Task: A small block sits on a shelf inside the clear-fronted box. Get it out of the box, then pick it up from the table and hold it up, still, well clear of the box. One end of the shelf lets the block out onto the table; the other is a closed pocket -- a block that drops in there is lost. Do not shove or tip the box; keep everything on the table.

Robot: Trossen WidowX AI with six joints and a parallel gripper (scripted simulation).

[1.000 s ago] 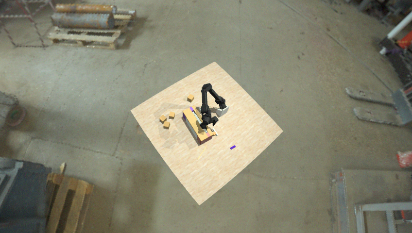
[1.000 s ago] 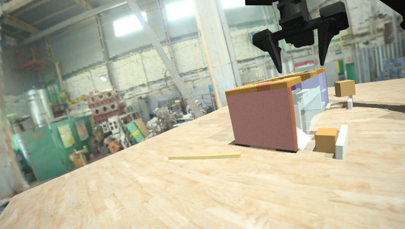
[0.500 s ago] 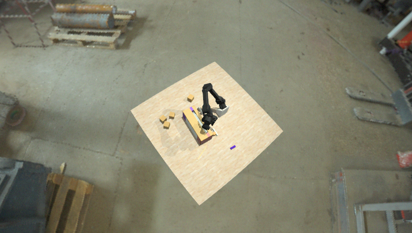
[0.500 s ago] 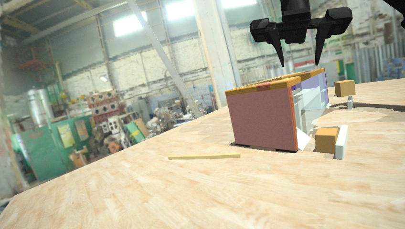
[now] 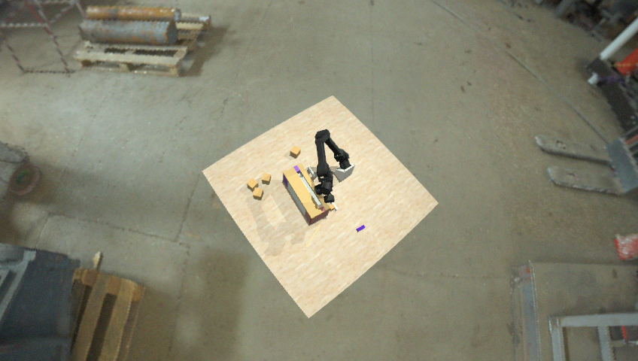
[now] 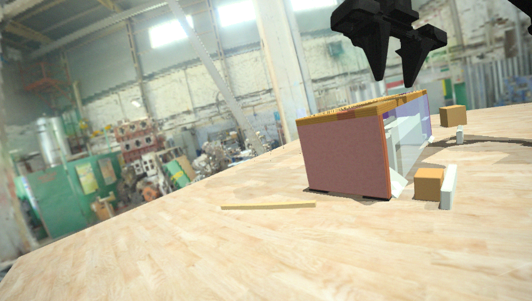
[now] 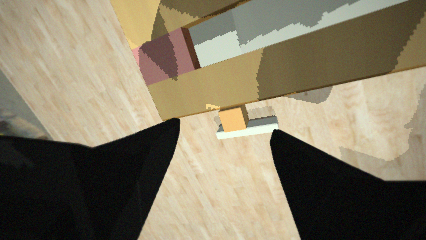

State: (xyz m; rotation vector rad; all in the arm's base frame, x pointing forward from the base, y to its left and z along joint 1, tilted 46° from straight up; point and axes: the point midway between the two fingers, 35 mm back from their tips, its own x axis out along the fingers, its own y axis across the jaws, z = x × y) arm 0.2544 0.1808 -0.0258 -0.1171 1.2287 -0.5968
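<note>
The tan block is 140 mm below my gripper tip, 40 mm behind it and 30 mm to the left of it. Round my gripper tip: box 130 mm to the right, 90 mm below, 40 mm ahead; then thin wooden stick 180 mm ahead, 150 mm to the left, 150 mm below; then purple piece 270 mm to the left, 150 mm below, 140 mm behind.
</note>
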